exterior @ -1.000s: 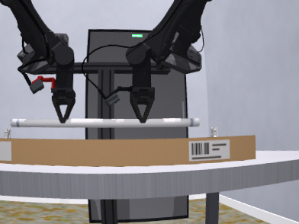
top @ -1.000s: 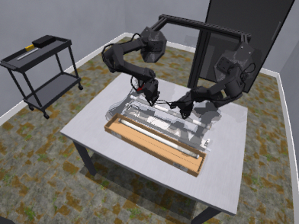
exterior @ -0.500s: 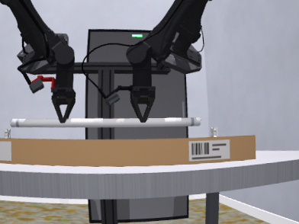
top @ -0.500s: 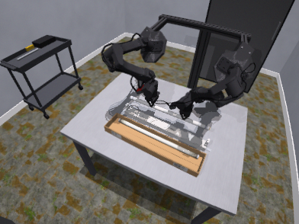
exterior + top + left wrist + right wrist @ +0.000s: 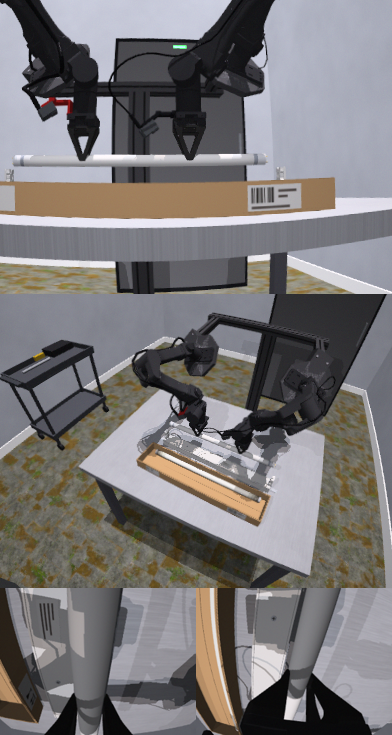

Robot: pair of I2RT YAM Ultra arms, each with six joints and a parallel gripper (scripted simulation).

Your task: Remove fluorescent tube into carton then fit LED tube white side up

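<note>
My left hand is 120 mm to the left of the LED tube and 10 mm above it. From my left hand the other things lie so: light fixture 50 mm ahead, 110 mm to the right, 60 mm below; then carton 200 mm ahead, 120 mm to the right, 90 mm below; then old fluorescent tube 150 mm ahead, 120 mm to the right, 100 mm below.
My right hand is 12 cm to the right of the LED tube and 1 cm above it. From my right hand the other things lie so: light fixture 5 cm ahead, 13 cm to the left, 6 cm below; carton 20 cm ahead, 12 cm to the left, 9 cm below; old fluorescent tube 15 cm ahead, 12 cm to the left, 10 cm below.
</note>
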